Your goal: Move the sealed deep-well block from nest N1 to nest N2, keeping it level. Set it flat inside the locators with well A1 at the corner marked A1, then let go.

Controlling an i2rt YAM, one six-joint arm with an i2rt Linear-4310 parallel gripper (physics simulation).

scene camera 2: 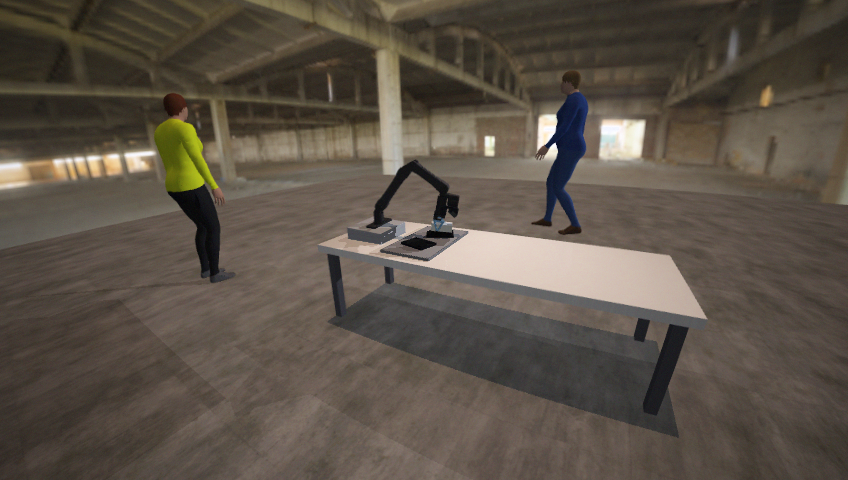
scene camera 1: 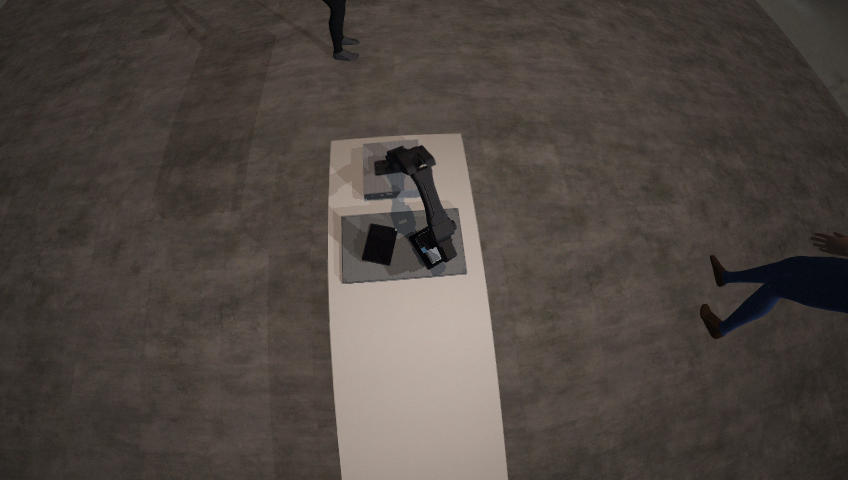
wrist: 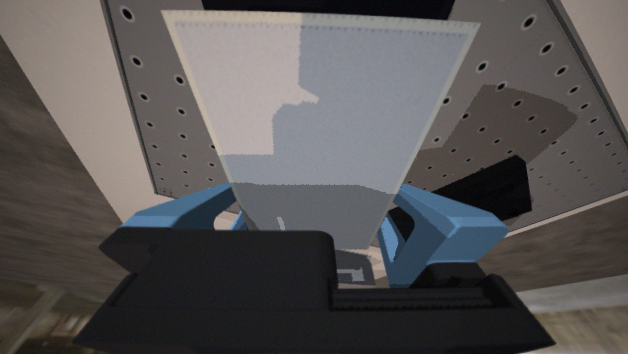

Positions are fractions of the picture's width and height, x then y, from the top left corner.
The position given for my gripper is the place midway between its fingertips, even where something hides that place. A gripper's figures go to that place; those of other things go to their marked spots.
My gripper (wrist: 0.50,0.50): 0.13 m from the lens. A pale grey block (wrist: 0.50,0.34) is 0.06 m from the lens. A grey perforated plate (wrist: 0.83,0.25): 0.20 m from the lens. The marked spots on the grey perforated plate and the pale grey block are 0.16 m apart.
